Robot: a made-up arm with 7 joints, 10 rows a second.
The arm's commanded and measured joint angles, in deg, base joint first. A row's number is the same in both.
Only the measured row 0 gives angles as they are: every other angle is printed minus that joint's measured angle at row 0.
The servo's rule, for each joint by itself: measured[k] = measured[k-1] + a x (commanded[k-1-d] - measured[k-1]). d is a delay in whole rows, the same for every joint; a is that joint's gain. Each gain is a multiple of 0.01, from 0.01 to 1. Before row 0 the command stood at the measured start. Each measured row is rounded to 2 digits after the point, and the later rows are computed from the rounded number. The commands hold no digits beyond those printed.
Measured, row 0:
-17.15 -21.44 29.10 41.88 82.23 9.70 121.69
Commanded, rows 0 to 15:
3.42 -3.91 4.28 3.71 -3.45 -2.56 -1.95
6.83 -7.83 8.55 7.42 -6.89 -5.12 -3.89
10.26 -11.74 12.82 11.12 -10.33 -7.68 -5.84
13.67 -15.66 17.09 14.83 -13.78 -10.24 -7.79
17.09 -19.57 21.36 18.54 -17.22 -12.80 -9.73
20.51 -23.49 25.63 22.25 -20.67 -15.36 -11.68
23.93 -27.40 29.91 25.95 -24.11 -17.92 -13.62
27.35 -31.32 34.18 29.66 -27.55 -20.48 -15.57
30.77 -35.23 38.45 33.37 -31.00 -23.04 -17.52
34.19 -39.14 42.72 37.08 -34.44 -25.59 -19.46
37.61 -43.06 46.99 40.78 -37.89 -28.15 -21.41
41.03 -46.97 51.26 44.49 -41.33 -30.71 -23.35
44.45 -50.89 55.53 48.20 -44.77 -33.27 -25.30
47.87 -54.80 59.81 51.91 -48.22 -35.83 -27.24
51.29 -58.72 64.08 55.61 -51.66 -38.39 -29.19
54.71 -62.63 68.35 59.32 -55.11 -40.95 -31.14
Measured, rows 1 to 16:
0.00 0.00 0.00 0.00 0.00 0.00 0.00
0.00 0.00 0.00 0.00 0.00 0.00 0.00
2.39 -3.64 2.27 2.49 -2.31 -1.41 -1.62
5.50 -7.54 5.60 5.79 -5.38 -3.45 -3.50
8.83 -11.45 9.43 9.36 -8.70 -5.78 -5.44
12.22 -15.37 13.49 13.02 -12.10 -8.23 -7.39
15.63 -19.28 17.66 16.72 -15.53 -10.74 -9.33
19.05 -23.20 21.88 20.43 -18.97 -13.28 -11.28
22.47 -27.11 26.14 24.13 -22.41 -15.83 -13.22
25.89 -31.03 30.40 27.84 -25.85 -18.39 -15.17
29.31 -34.94 34.67 31.55 -29.30 -20.95 -17.12
32.73 -38.85 38.94 35.26 -32.74 -23.50 -19.06
36.15 -42.77 43.21 38.96 -36.19 -26.06 -21.01
39.57 -46.68 47.48 42.67 -39.63 -28.62 -22.95
42.99 -50.60 51.75 46.38 -43.07 -31.18 -24.90
46.41 -54.51 56.02 50.09 -46.52 -33.74 -26.84
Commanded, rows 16 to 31:
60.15 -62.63 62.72 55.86 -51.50 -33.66 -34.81
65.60 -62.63 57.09 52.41 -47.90 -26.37 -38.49
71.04 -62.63 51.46 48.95 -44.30 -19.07 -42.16
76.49 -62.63 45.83 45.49 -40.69 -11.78 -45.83
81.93 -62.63 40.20 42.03 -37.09 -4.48 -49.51
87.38 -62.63 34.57 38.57 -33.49 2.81 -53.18
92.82 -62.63 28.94 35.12 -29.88 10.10 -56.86
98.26 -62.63 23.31 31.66 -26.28 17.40 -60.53
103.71 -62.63 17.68 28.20 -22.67 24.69 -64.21
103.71 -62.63 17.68 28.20 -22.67 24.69 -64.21
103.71 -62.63 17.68 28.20 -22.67 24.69 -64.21
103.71 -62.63 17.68 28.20 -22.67 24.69 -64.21
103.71 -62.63 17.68 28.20 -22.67 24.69 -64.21
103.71 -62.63 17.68 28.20 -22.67 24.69 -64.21
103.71 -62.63 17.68 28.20 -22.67 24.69 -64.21
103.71 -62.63 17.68 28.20 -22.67 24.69 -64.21
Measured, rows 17 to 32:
49.83 -58.43 60.29 53.79 -49.96 -36.30 -28.79
53.25 -62.34 64.56 57.50 -53.41 -38.86 -30.74
58.08 -62.61 63.58 56.40 -52.13 -36.00 -34.12
63.34 -62.63 60.14 53.73 -49.30 -30.70 -37.75
68.73 -62.63 55.54 50.53 -45.95 -24.30 -41.41
74.16 -62.63 50.39 47.15 -42.43 -17.41 -45.08
79.60 -62.63 44.99 43.72 -38.85 -10.30 -48.76
85.05 -62.63 39.47 40.27 -35.26 -3.09 -52.43
90.49 -62.63 33.89 36.82 -31.66 4.16 -56.11
95.93 -62.63 28.28 33.36 -28.06 11.44 -59.78
101.38 -62.63 22.66 29.90 -24.45 18.73 -63.46
103.01 -62.63 20.02 28.76 -23.26 22.01 -64.08
103.50 -62.63 18.78 28.38 -22.86 23.48 -64.19
103.65 -62.63 18.20 28.26 -22.73 24.15 -64.21
103.69 -62.63 17.92 28.22 -22.69 24.45 -64.21
103.70 -62.63 17.79 28.21 -22.68 24.58 -64.21

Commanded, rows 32 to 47:
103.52 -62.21 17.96 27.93 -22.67 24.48 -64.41
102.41 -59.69 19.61 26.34 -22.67 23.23 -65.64
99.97 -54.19 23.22 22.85 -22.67 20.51 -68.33
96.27 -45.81 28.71 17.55 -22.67 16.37 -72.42
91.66 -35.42 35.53 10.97 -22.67 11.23 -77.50
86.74 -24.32 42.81 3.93 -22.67 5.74 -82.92
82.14 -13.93 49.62 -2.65 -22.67 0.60 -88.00
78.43 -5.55 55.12 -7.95 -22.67 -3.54 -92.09
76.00 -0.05 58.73 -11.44 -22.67 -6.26 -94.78
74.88 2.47 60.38 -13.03 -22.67 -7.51 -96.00
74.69 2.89 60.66 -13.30 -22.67 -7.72 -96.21
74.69 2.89 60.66 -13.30 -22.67 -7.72 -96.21
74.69 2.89 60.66 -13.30 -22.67 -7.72 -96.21
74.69 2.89 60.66 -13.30 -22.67 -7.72 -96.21
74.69 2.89 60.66 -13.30 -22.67 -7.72 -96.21
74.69 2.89 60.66 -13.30 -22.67 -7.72 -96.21
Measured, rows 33 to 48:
103.71 -62.63 17.73 28.20 -22.67 24.64 -64.21
103.71 -62.63 17.70 28.20 -22.67 24.67 -64.21
103.58 -62.24 17.84 28.02 -22.67 24.57 -64.38
102.76 -59.87 18.78 26.89 -22.67 23.83 -65.43
100.81 -54.59 21.13 24.18 -22.67 22.00 -67.84
97.63 -46.42 25.15 19.74 -22.67 18.90 -71.64
93.45 -36.19 30.65 13.86 -22.67 14.68 -76.50
88.75 -25.15 37.09 7.21 -22.67 9.76 -81.83
84.12 -14.72 43.73 0.60 -22.67 4.72 -86.95
80.14 -6.19 49.77 -5.13 -22.67 0.18 -91.22
77.24 -0.48 54.52 -9.36 -22.67 -3.36 -94.17
75.59 2.26 57.63 -11.82 -22.67 -5.64 -95.69
74.96 2.85 59.24 -12.81 -22.67 -6.78 -96.12
74.77 2.89 59.99 -13.14 -22.67 -7.30 -96.19
74.71 2.89 60.35 -13.25 -22.67 -7.53 -96.21
74.70 2.89 60.51 -13.28 -22.67 -7.63 -96.21

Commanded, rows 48 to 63:
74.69 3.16 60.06 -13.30 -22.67 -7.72 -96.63
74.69 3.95 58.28 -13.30 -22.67 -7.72 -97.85
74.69 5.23 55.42 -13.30 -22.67 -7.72 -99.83
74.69 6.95 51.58 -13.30 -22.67 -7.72 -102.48
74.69 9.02 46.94 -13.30 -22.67 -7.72 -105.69
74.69 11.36 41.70 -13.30 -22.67 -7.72 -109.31
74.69 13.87 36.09 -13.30 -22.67 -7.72 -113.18
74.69 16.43 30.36 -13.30 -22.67 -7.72 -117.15
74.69 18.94 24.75 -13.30 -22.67 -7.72 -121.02
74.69 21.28 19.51 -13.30 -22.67 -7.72 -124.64
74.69 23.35 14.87 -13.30 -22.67 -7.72 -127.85
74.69 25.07 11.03 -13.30 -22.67 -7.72 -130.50
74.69 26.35 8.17 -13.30 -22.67 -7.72 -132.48
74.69 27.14 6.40 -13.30 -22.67 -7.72 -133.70
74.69 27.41 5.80 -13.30 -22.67 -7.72 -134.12
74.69 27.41 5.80 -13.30 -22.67 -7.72 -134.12
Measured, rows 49 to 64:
74.69 2.89 60.59 -13.29 -22.67 -7.68 -96.21
74.69 2.89 60.63 -13.30 -22.67 -7.70 -96.21
74.69 3.14 60.33 -13.30 -22.67 -7.71 -96.56
74.69 3.89 59.24 -13.30 -22.67 -7.72 -97.63
74.69 5.14 57.22 -13.30 -22.67 -7.72 -99.46
74.69 6.82 54.23 -13.30 -22.67 -7.72 -101.97
74.69 8.87 50.37 -13.30 -22.67 -7.72 -105.06
74.69 11.19 45.77 -13.30 -22.67 -7.72 -108.59
74.69 13.68 40.64 -13.30 -22.67 -7.72 -112.40
74.69 16.24 35.19 -13.30 -22.67 -7.72 -116.34
74.69 18.75 29.66 -13.30 -22.67 -7.72 -120.22
74.69 21.10 24.28 -13.30 -22.67 -7.72 -123.89
74.69 23.19 19.29 -13.30 -22.67 -7.72 -127.18
74.69 24.94 14.91 -13.30 -22.67 -7.72 -129.94
74.69 26.25 11.34 -13.30 -22.67 -7.72 -132.05
74.69 27.08 8.72 -13.30 -22.67 -7.72 -133.42

